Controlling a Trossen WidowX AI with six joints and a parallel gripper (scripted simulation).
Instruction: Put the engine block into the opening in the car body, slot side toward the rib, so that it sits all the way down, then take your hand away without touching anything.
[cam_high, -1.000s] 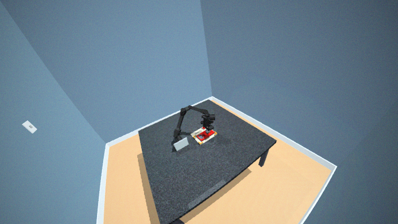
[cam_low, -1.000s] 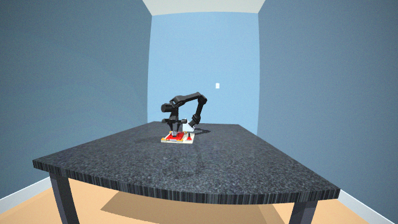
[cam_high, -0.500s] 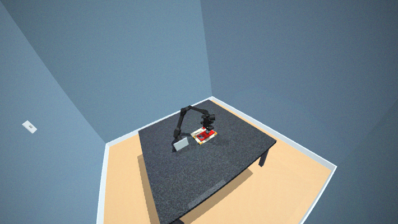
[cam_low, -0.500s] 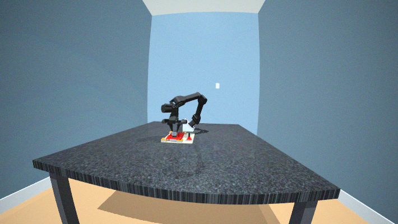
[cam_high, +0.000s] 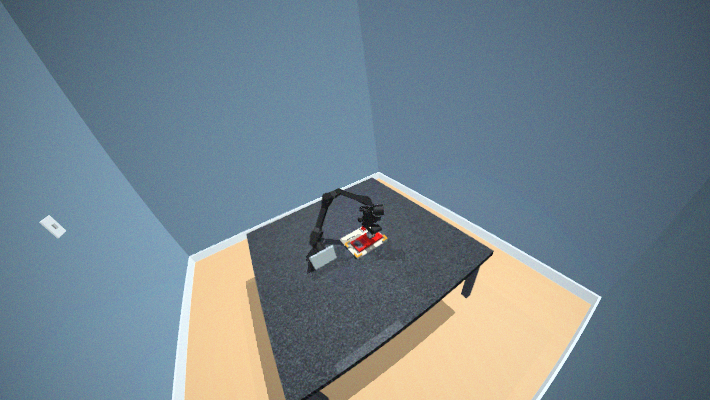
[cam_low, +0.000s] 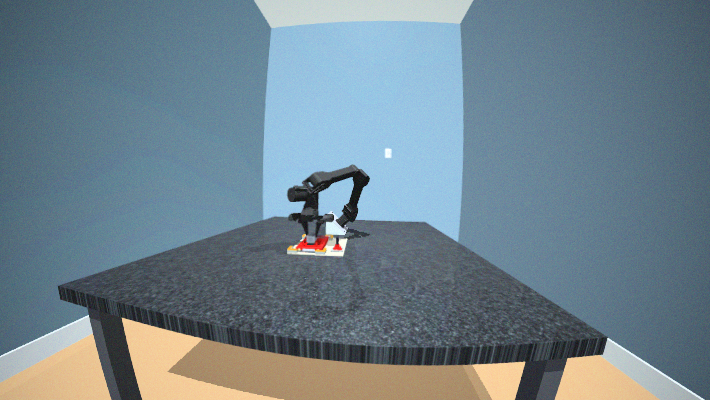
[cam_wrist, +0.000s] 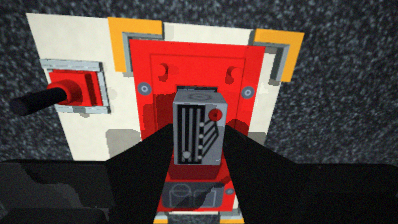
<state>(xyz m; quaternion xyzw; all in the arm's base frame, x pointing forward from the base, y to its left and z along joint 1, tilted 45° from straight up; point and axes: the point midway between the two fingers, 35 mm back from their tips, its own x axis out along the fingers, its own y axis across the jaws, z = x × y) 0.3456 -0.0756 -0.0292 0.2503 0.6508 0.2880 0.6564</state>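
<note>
The grey engine block lies 10 mm below my gripper tip.
</note>
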